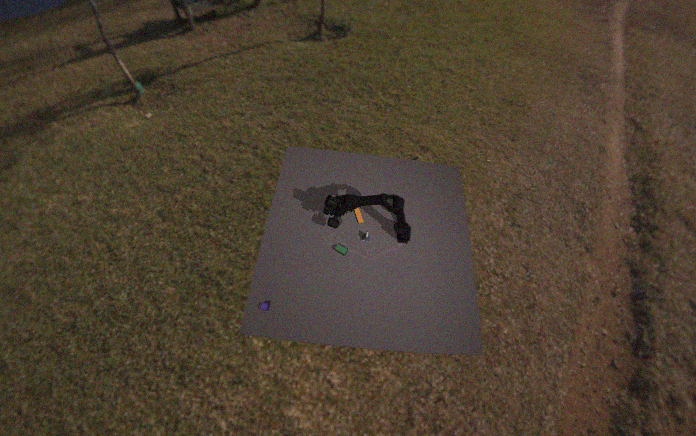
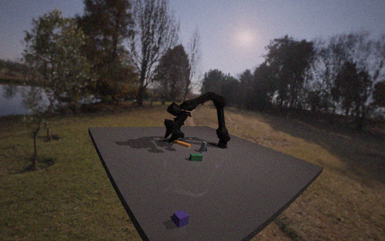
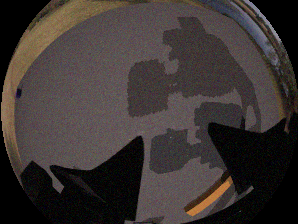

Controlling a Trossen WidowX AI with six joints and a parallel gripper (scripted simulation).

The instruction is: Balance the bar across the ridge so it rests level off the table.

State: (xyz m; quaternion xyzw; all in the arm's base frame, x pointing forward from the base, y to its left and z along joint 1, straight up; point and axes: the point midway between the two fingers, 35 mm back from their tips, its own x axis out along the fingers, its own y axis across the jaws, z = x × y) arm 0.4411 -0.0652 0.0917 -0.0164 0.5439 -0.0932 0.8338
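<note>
My gripper tip is now 16 cm past the orange bar, 7 cm to the left of it and 5 cm above it. Round my gripper tip: green block: 8 cm behind, 20 cm to the left, 4 cm below; purple cube: 29 cm ahead, 57 cm to the left, 4 cm below.
</note>
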